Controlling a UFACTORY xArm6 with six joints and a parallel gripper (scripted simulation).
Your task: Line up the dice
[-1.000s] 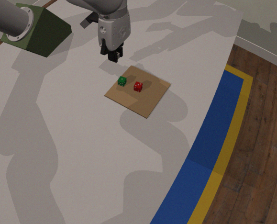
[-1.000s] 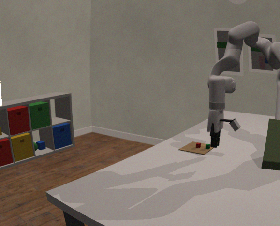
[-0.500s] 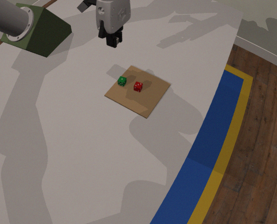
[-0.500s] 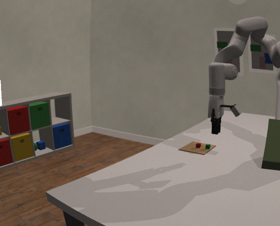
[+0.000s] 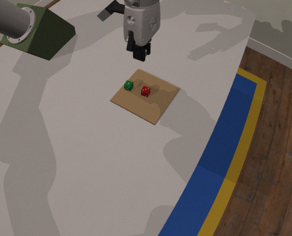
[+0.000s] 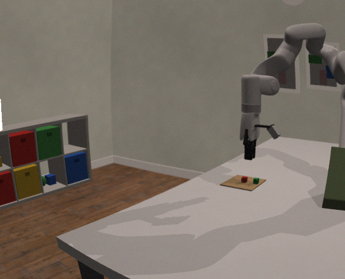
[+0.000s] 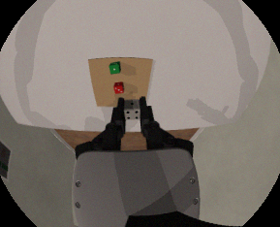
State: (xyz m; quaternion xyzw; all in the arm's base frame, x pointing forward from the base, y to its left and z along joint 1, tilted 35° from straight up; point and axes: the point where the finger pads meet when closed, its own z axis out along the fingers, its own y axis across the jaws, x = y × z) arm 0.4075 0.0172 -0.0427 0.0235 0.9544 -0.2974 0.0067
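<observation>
Now: the red die 110 mm below my hand, 30 mm to the right of it and 30 mm ahead of it. Also, from my hand: tan mat: 130 mm below, 30 mm to the right, 30 mm ahead; green die: 110 mm below, 30 mm to the right, 20 mm behind; white die: 10 mm below.
</observation>
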